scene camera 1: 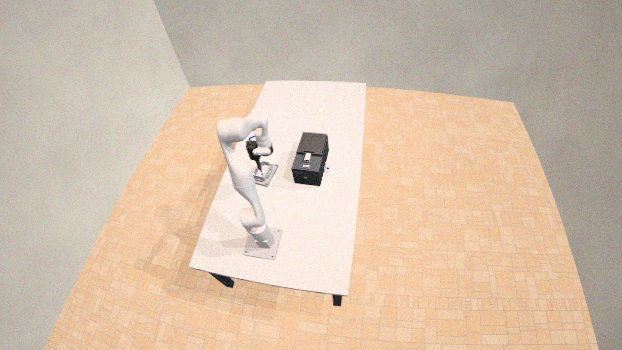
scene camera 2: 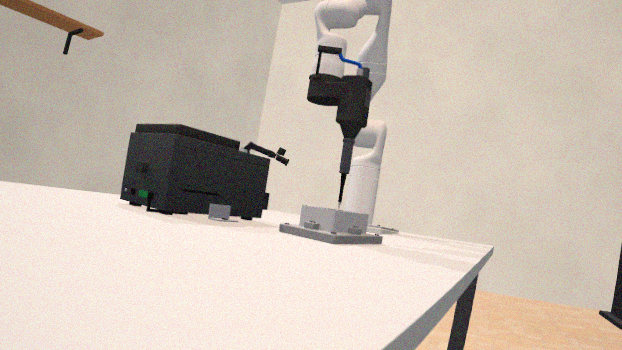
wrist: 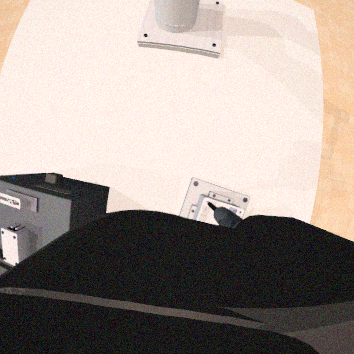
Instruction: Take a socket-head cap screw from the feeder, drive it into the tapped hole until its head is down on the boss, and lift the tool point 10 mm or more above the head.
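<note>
My screwdriver (scene camera 1: 261, 173) (scene camera 2: 340, 200) (wrist: 209, 204) points down over the grey block (scene camera 2: 316, 218) on its fixture plate (scene camera 2: 357, 240) (wrist: 188, 201). A small light screw (scene camera 2: 339, 205) shows at the tip of the bit, at the block's top edge in scene camera 2. Whether the screw touches the block or stands in the hole cannot be told. The tapped hole and boss cannot be made out. The black screw feeder (scene camera 1: 314, 142) (scene camera 2: 215, 172) (wrist: 89, 202) stands beside the fixture.
The arm's base plate (scene camera 1: 251, 251) (wrist: 212, 35) is bolted to the white table (scene camera 1: 315, 240). A small grey bracket (scene camera 2: 219, 211) stands by the feeder. A thin black arm (scene camera 2: 262, 149) sticks out from the feeder's top towards the screwdriver. A wooden shelf (scene camera 2: 50, 19) hangs on the wall.
</note>
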